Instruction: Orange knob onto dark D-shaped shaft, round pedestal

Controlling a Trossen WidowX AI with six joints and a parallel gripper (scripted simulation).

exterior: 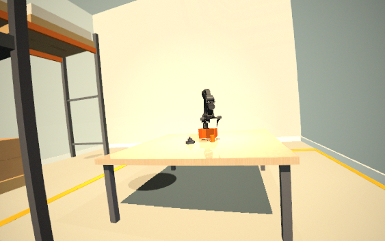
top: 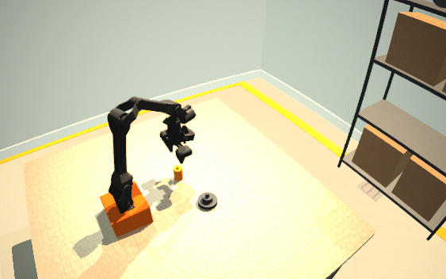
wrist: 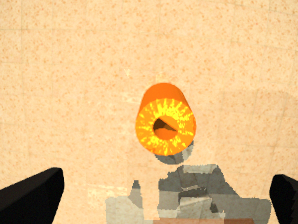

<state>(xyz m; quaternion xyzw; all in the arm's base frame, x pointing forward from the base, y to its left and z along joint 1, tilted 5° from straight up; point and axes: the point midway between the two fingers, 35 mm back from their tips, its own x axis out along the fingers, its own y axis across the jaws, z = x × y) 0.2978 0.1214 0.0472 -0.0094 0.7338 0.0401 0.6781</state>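
My gripper tip is now 9 cm above the orange knob. From my gripper tip the other things lie so: pedestal 4 cm ahead, 20 cm to the right, 9 cm below.
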